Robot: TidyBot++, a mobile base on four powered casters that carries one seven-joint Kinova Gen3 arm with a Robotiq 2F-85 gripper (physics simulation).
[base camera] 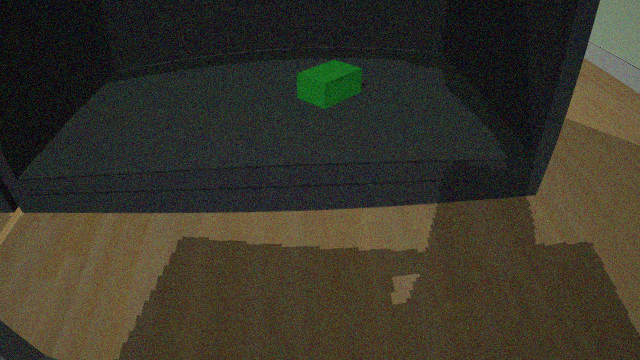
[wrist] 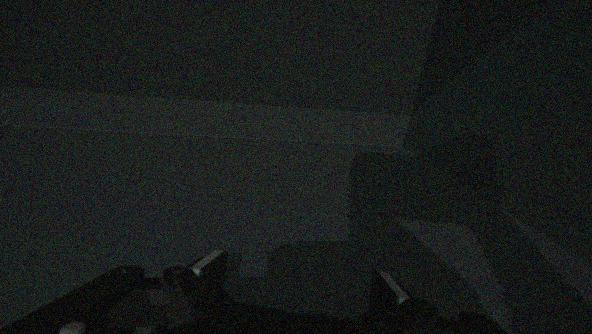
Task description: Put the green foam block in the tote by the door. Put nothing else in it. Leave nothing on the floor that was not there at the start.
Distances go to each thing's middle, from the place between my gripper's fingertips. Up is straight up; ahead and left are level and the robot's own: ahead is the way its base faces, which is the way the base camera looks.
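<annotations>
You'd find my gripper 4 cm short of the green foam block (base camera: 325,85), 7 cm to the right of it, and it's 44 cm above the block.
</annotations>
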